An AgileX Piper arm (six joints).
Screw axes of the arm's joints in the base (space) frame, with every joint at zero. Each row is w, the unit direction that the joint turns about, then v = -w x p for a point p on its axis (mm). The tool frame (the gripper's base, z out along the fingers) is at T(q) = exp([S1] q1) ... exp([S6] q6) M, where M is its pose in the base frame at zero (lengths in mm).
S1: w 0 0 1 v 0.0 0.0 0.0
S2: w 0 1 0 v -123.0 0.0 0.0
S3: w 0 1 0 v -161.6 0.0 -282.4
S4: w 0.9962 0 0.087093 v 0.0 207.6 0.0
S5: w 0 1 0 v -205.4 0.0 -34.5
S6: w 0.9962 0 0.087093 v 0.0 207.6 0.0
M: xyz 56.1 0.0 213.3 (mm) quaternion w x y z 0.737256 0 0.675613 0
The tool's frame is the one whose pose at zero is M.
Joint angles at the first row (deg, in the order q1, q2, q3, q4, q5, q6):
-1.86 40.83 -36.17 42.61 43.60 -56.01
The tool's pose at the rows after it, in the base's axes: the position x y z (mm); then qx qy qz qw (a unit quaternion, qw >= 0):
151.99, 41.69, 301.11, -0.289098, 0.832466, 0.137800, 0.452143
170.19, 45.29, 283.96, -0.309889, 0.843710, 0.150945, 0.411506
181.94, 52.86, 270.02, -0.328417, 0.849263, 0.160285, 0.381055
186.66, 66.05, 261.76, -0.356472, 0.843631, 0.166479, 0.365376
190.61, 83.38, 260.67, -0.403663, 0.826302, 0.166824, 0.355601
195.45, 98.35, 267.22, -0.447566, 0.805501, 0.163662, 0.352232
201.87, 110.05, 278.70, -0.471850, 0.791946, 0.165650, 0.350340
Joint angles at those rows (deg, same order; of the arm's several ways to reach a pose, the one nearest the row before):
-1.86 47.87 -36.28 47.23 44.27 -63.28
-0.53 54.23 -36.28 47.84 44.03 -66.50
2.31 58.88 -36.28 47.57 42.67 -67.48
6.78 61.58 -36.28 47.31 40.65 -68.01
12.16 64.05 -37.82 45.86 39.32 -68.72
16.21 66.08 -40.85 43.66 39.42 -68.94
18.72 67.93 -44.85 41.58 40.81 -67.48

